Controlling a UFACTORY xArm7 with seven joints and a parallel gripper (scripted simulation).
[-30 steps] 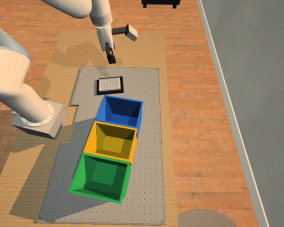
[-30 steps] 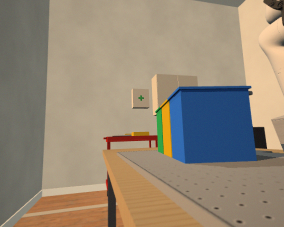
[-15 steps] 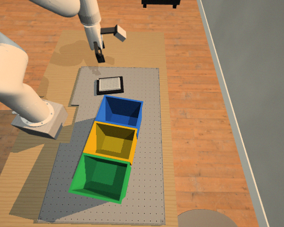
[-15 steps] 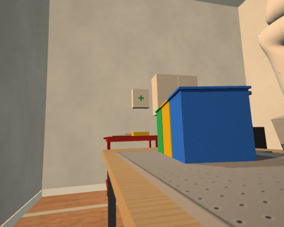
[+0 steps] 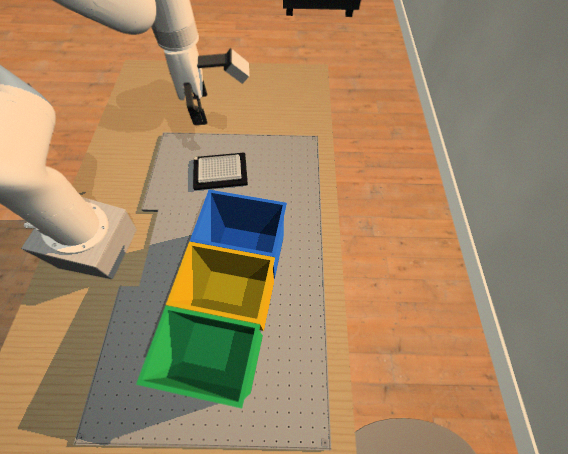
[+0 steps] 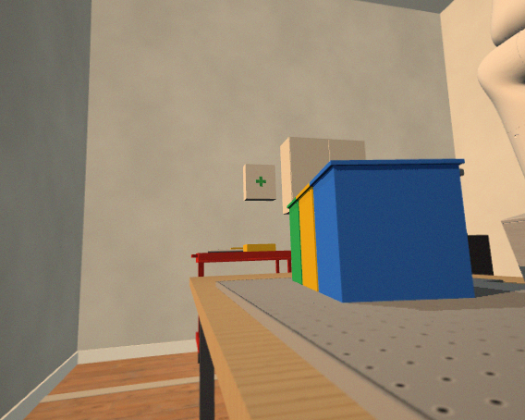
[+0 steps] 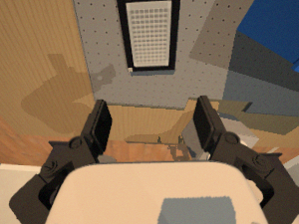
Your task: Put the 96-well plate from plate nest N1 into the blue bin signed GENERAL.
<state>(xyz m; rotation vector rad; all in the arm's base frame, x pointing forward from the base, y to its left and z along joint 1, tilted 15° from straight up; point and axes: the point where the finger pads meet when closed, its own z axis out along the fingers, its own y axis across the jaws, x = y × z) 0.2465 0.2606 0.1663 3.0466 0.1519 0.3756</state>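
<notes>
Now: hand 230 mm above the 96-well plate. Round my hand: yellow bin 400 mm to the right, 160 mm below, 70 mm ahead; then blue bin 270 mm to the right, 160 mm below, 90 mm ahead; then black plate nest 240 mm below.
</notes>
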